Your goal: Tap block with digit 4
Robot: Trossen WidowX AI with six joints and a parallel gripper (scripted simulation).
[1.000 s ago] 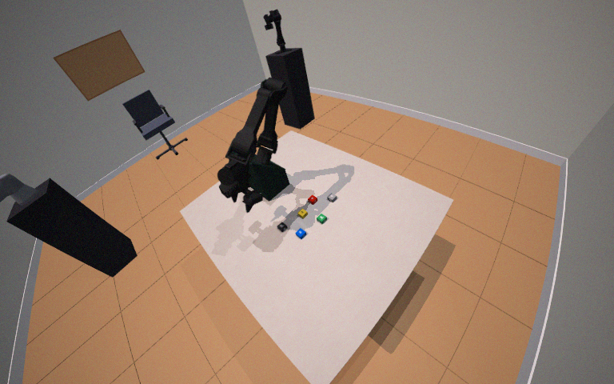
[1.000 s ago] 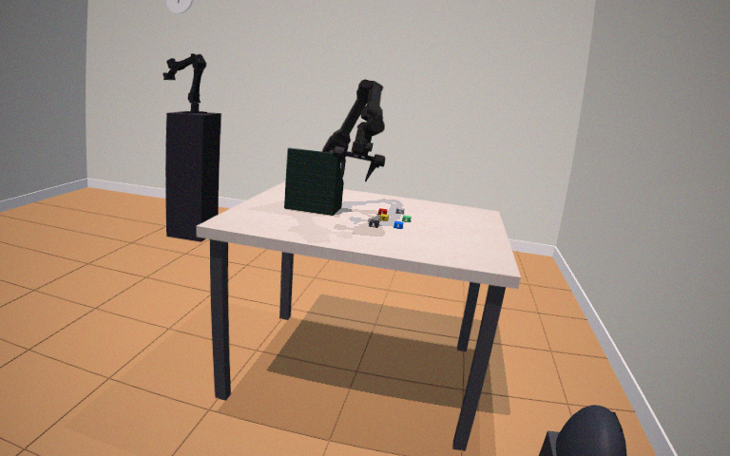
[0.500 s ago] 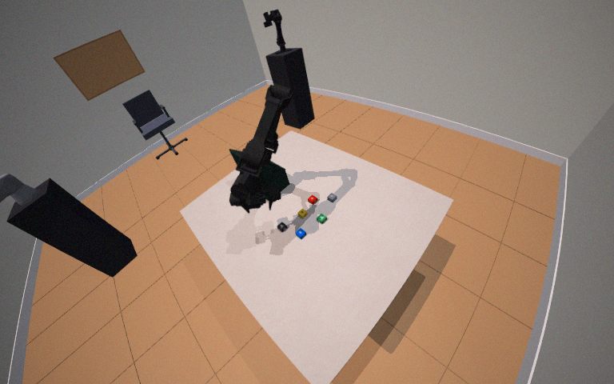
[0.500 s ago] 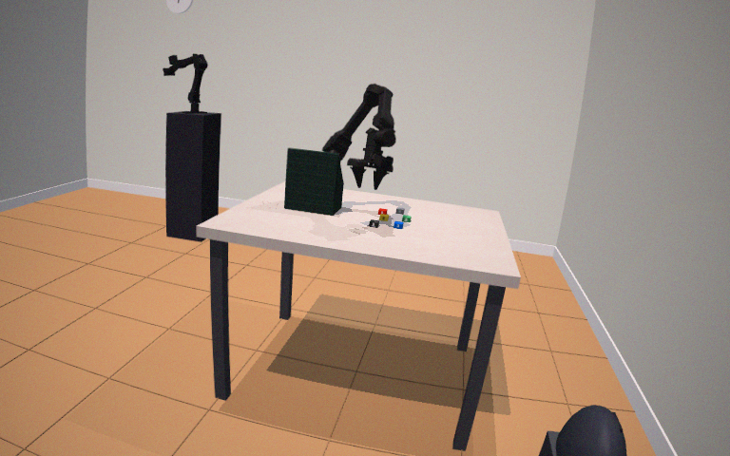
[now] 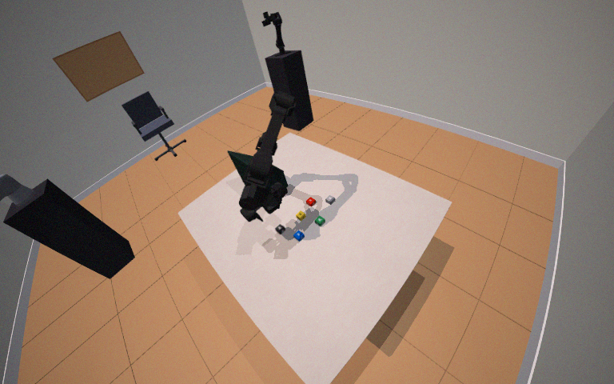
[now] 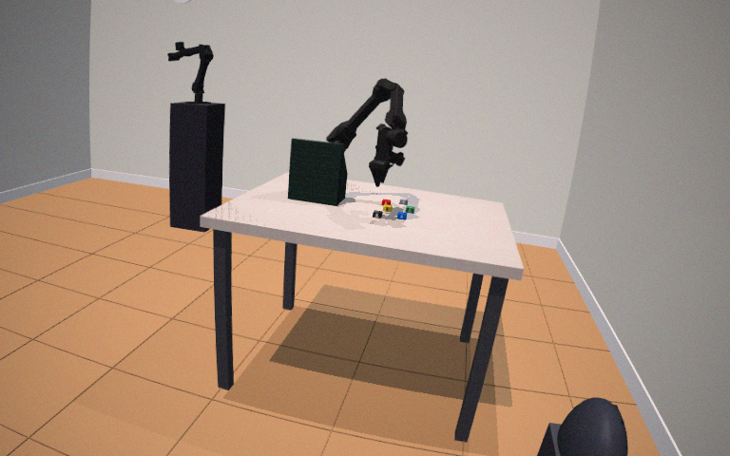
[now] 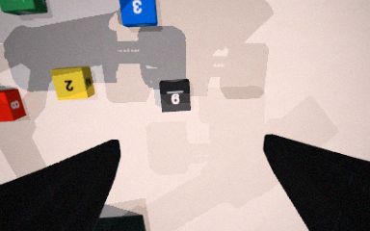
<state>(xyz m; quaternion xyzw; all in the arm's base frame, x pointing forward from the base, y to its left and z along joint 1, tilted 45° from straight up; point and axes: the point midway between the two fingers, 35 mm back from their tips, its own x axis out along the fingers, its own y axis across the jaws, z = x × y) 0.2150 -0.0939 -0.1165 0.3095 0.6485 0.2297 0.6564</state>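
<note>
My gripper tip is 90 mm short of the grey block, 260 mm to the right of it and 120 mm above it. From my gripper tip the other things lie so: blue block 100 mm ahead, 30 mm to the left, 120 mm below; then black block 10 mm to the left, 120 mm below; then yellow block 30 mm ahead, 120 mm to the left, 120 mm below.
</note>
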